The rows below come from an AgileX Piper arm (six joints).
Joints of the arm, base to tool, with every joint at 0 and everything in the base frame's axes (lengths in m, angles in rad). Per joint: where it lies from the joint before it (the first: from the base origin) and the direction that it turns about. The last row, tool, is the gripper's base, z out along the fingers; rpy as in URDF.
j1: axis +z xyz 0 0 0.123
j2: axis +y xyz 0 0 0
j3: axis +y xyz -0.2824 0 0.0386
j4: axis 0.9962 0 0.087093 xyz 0.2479 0 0.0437
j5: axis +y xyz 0 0 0
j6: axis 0.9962 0 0.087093 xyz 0.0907 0 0.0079
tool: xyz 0 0 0 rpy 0 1.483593 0
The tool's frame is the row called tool.
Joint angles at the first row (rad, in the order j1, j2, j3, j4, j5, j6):
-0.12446, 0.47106, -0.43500, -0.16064, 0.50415, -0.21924
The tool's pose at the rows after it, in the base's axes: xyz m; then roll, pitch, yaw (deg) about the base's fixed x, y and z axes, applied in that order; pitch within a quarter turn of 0, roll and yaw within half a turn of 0:
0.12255, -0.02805, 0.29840, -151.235, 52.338, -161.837
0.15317, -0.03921, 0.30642, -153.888, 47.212, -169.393
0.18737, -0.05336, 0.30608, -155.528, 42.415, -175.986
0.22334, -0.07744, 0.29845, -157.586, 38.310, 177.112
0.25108, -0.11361, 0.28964, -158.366, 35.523, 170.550
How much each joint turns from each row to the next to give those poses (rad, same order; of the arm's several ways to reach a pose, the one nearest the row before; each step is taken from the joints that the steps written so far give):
0.00007, 0.17896, -0.13023, -0.09175, 0.08446, 0.16381
-0.00003, 0.17129, -0.10523, -0.11941, 0.05659, 0.14378
-0.02670, 0.17577, -0.09704, -0.07168, 0.03382, 0.09676
-0.07684, 0.18333, -0.10160, -0.00684, 0.00215, 0.02954
-0.10694, 0.16072, -0.10471, 0.00002, -0.00609, 0.00266

